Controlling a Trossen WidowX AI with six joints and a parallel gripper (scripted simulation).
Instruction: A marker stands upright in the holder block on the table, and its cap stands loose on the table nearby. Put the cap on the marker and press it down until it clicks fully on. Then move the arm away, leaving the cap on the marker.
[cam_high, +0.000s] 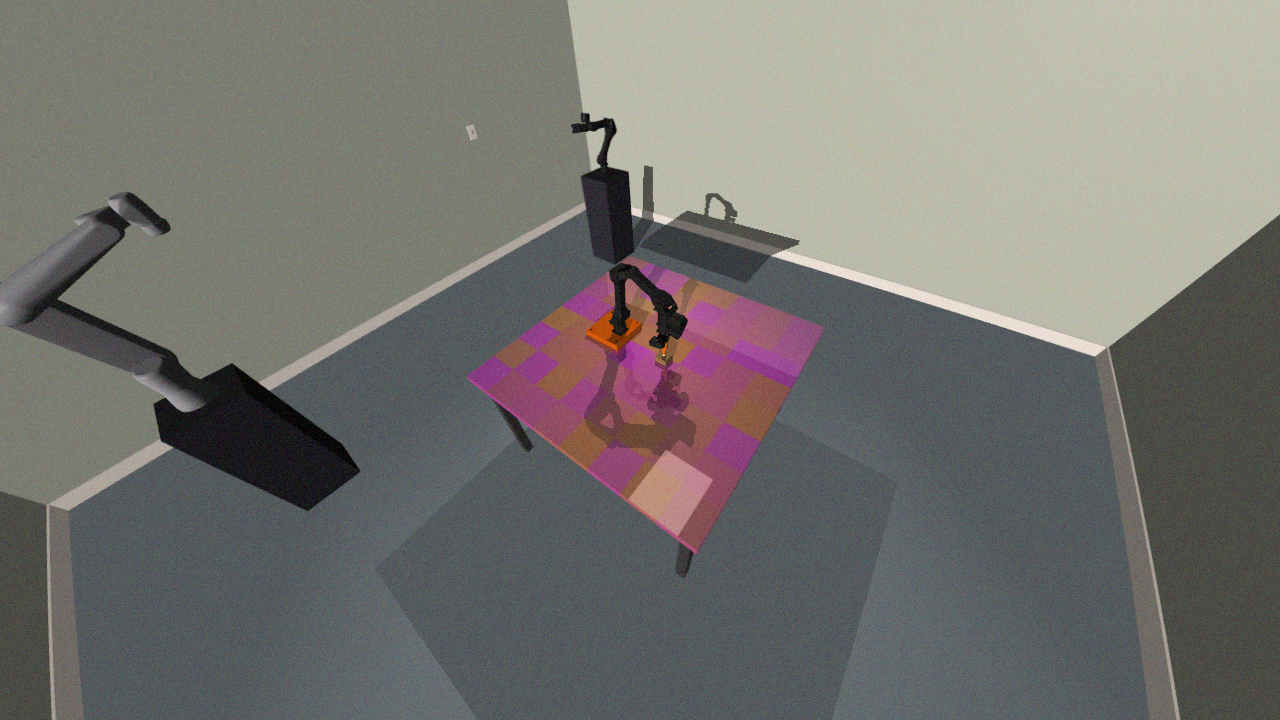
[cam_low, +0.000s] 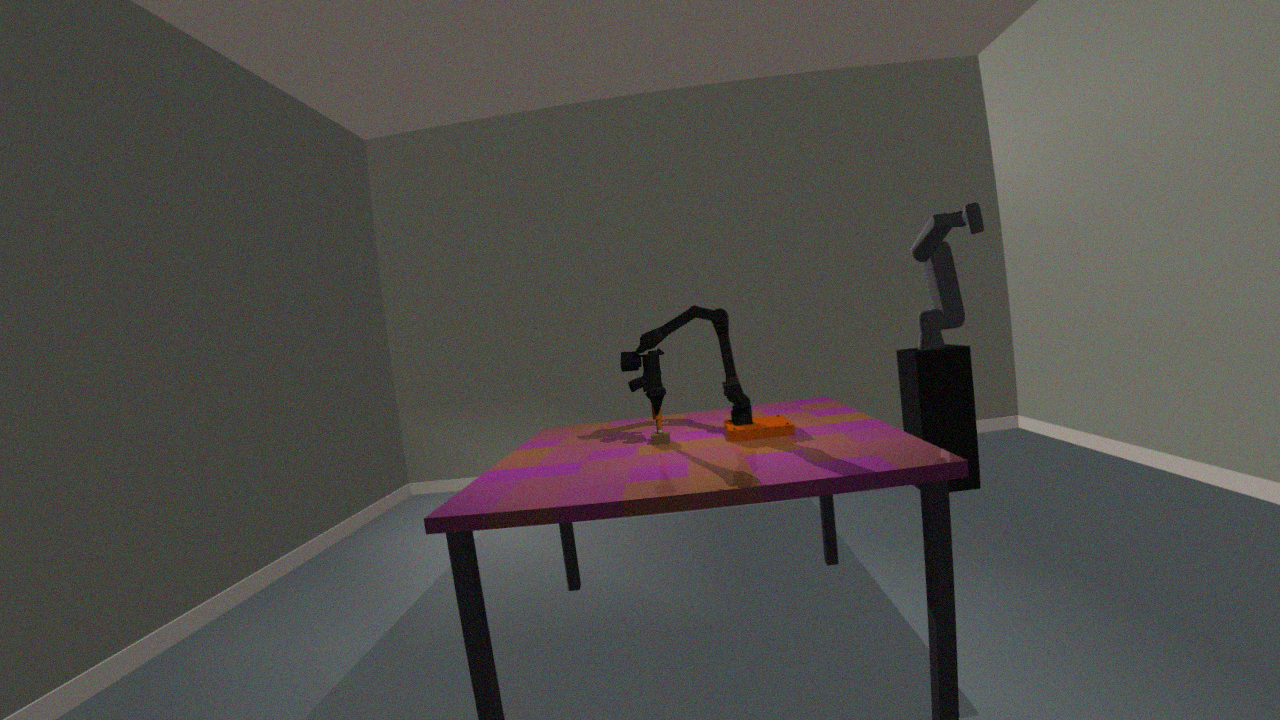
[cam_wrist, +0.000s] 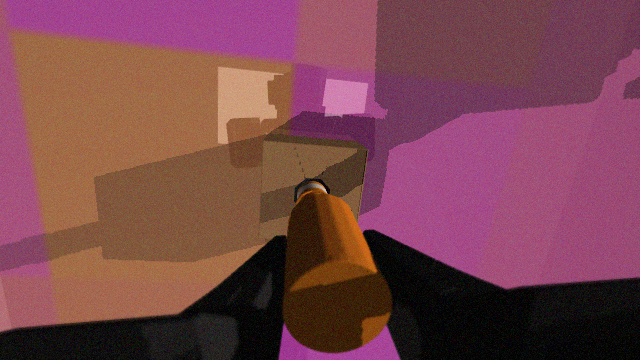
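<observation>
Now: the orange cap 10 mm above my gripper tip. Round my gripper tip: holder block: 80 mm below.
</observation>
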